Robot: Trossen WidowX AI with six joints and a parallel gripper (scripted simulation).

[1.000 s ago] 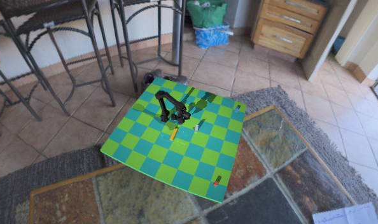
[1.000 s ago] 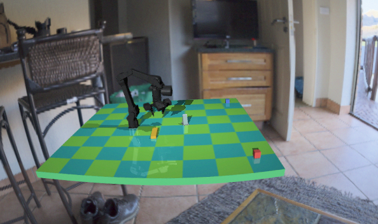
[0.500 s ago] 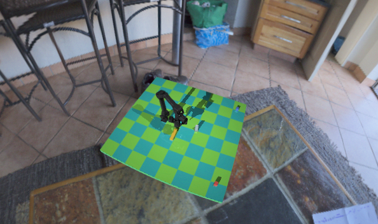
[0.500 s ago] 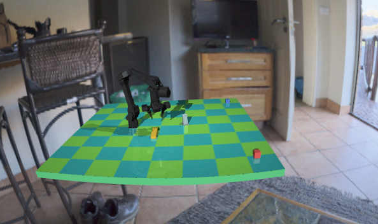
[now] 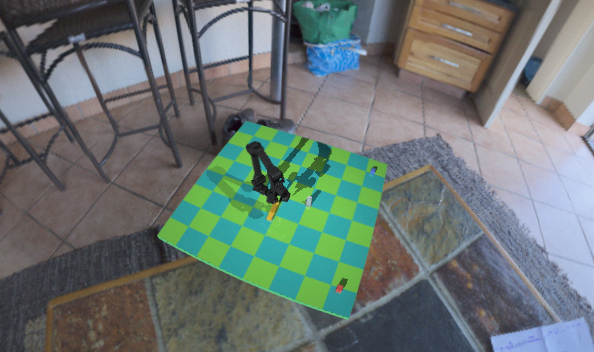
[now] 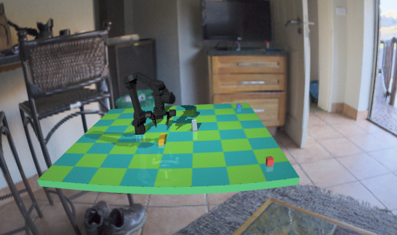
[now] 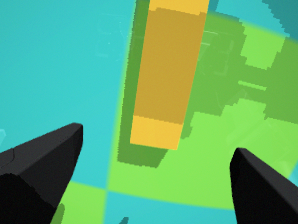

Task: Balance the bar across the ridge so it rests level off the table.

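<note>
The bar is 3 cm to the right of my gripper tip and 7 cm below it. The rest, counted from my gripper tip: blue cube (57 cm ahead, 61 cm to the left, 6 cm below); red cube (57 cm ahead, 39 cm to the right, 6 cm below).
</note>
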